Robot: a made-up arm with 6 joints.
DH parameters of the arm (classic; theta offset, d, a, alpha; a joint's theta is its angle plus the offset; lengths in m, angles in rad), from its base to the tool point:
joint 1: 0 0.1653 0 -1.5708
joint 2: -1.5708 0 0.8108 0
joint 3: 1.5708 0.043 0 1.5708
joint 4: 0 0.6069 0 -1.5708
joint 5: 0 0 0 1.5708
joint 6: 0 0.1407 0 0
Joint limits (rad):
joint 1: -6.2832..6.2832
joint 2: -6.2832..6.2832
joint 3: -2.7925..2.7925
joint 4: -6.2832..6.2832
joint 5: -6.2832..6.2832
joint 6: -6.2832..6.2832
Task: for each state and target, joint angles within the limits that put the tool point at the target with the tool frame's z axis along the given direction. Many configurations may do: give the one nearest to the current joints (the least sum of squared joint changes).
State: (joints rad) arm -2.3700 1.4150 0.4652 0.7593 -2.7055 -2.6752
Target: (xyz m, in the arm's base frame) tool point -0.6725 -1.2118 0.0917 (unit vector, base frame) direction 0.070 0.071 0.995
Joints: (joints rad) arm -2.1109 1.6687 0.1254 -0.0248 -1.8910 -2.6752
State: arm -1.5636 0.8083 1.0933 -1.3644 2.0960 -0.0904
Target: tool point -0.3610 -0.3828 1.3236 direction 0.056 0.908 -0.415
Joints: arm -2.2648 0.2511 0.5292 -1.9743 2.5171 -0.0904
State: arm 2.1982 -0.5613 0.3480 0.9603 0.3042 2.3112
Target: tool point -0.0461 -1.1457 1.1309 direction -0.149 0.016 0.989
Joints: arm 1.5864 -1.0083 0.1442 0.1923 0.8917 2.3112
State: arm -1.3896 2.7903 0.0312 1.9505 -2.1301 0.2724
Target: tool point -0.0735 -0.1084 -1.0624 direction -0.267 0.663 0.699
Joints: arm -1.9585 2.7077 0.6676 2.4959 -2.1669 0.2724
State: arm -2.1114 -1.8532 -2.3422 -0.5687 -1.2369 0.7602
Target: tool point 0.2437 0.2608 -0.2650 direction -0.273 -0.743 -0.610
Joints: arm -2.1350 -1.3700 -2.3561 -0.4949 -0.3588 0.7602
